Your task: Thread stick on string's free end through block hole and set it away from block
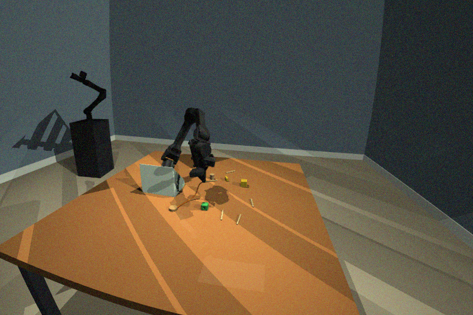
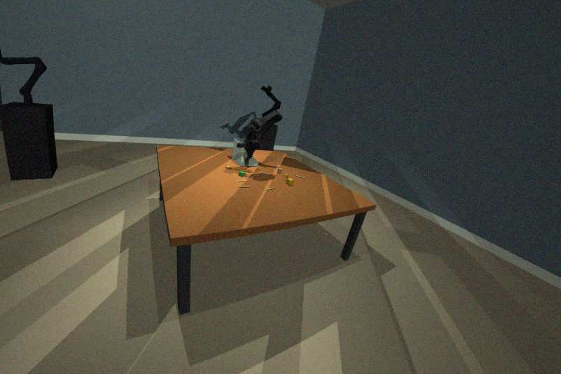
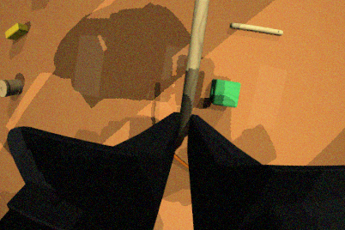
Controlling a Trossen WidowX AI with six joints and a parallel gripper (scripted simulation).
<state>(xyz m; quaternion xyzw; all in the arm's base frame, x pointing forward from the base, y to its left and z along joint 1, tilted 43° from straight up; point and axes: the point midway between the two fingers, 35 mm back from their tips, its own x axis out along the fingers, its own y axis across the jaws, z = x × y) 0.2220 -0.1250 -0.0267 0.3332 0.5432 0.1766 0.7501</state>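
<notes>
Right now my gripper tip is 10 mm short of the green block, 50 mm to the left of it and 110 mm above it. Also, from my gripper tip: yellow cube 210 mm ahead, 220 mm to the left, 110 mm below; round wooden button 150 mm behind, 70 mm to the right, 120 mm below; thin pale stick 10 mm ahead.
</notes>
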